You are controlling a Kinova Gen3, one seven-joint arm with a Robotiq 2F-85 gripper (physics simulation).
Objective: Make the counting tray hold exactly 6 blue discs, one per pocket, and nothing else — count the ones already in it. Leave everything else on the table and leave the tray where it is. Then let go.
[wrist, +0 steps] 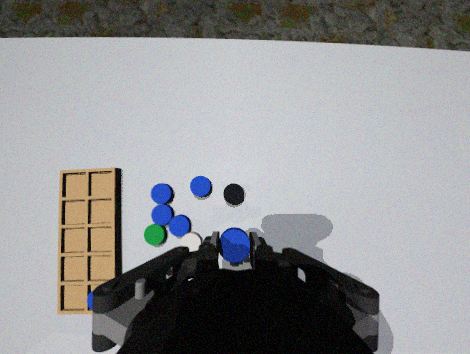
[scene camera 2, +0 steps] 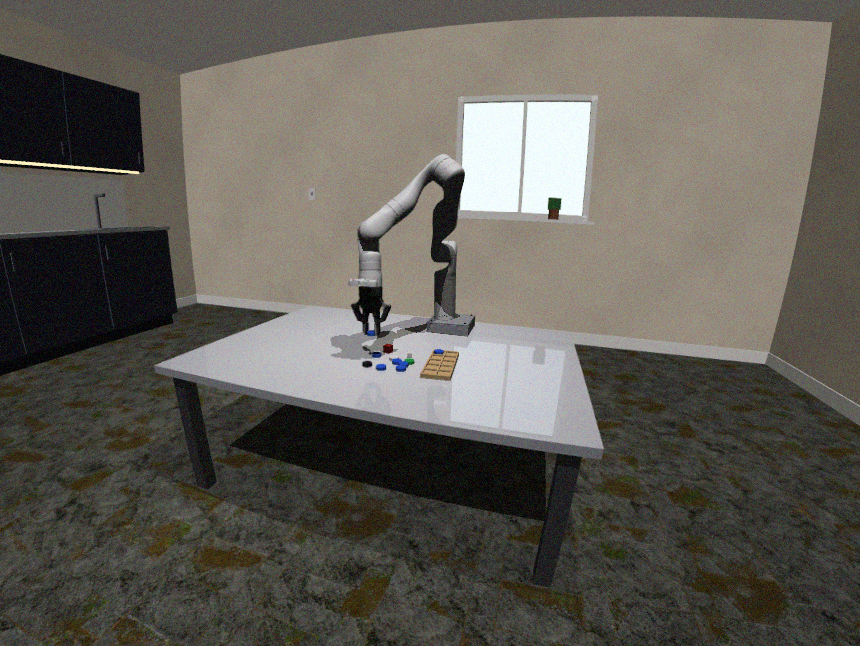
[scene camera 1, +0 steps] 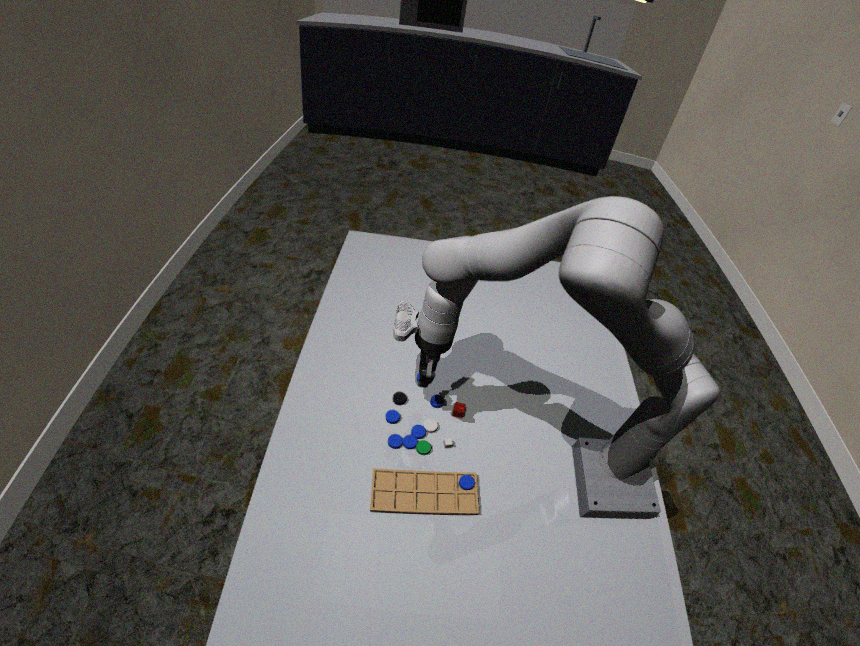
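My gripper (scene camera 1: 425, 380) (scene camera 2: 371, 331) (wrist: 234, 240) is shut on a blue disc (scene camera 1: 419, 377) (scene camera 2: 371, 333) (wrist: 235, 248), held above the table beyond the loose pieces. The wooden counting tray (scene camera 1: 406, 481) (scene camera 2: 440, 366) (wrist: 75, 185) has two rows of five pockets. One blue disc (scene camera 1: 467, 481) (scene camera 2: 438, 351) sits in its back right pocket in the first scene view; the other pockets are empty. On the table lie a blue disc (scene camera 1: 392, 416) (wrist: 200, 186), three close together (scene camera 1: 395, 440) (scene camera 1: 410, 441) (scene camera 1: 418, 431), and one near the red cube (scene camera 1: 436, 401) (scene camera 2: 376, 354), hidden in the wrist view.
A green disc (scene camera 1: 424, 447) (wrist: 155, 234) lies against the blue group, and a white disc (scene camera 1: 431, 425) (wrist: 192, 242) is close by. A black disc (scene camera 1: 399, 397) (wrist: 234, 194), a red cube (scene camera 1: 459, 410) (scene camera 2: 387, 348) and a small white piece (scene camera 1: 449, 442) also lie on the table.
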